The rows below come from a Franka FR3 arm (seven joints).
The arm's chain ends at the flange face. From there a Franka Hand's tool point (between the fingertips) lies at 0.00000 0.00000 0.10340 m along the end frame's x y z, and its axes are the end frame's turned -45 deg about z.
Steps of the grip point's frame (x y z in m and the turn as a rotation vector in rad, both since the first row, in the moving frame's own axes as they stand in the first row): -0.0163, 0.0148, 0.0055, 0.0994, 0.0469, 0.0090; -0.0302, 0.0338, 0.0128, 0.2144, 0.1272, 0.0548
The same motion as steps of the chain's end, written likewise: 0.0027, 0.0327, 0.0061, 0.1034, -0.0371, 0.0090; 0.0082, 0.0701, 0.0160, 0.2415, -0.0617, 0.0548
